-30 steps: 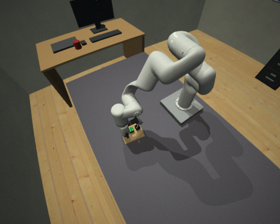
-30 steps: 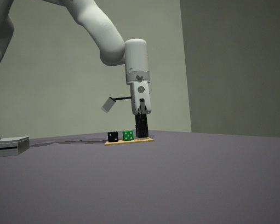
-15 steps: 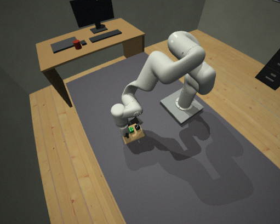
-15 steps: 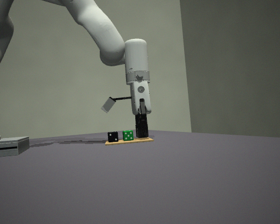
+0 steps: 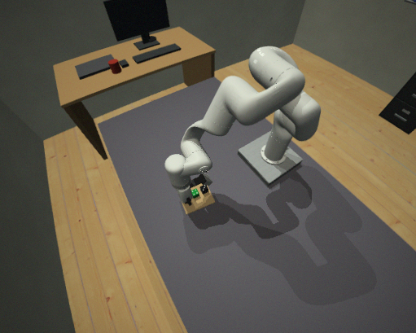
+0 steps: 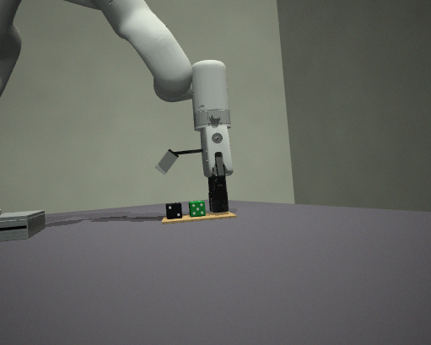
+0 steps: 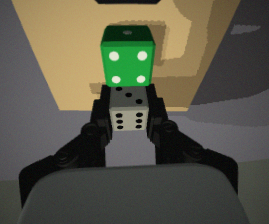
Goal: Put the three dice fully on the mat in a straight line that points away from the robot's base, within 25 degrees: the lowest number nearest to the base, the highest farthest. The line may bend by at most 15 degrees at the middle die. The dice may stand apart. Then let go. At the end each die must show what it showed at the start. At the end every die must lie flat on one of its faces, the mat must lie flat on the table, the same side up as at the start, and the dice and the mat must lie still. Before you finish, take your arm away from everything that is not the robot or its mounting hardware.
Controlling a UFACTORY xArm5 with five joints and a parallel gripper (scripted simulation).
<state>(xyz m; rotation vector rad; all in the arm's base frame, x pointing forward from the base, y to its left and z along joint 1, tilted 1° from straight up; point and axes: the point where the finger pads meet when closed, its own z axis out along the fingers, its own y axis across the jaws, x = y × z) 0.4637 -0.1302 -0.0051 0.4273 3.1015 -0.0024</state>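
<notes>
The white die lies 10 mm below my hand. Also, from my hand: tan mat: 40 mm behind, 30 mm below, 10 mm to the left; then green die: 40 mm behind, 10 mm to the left, 10 mm below; then black die: 90 mm behind, 20 mm to the left, 10 mm below.
</notes>
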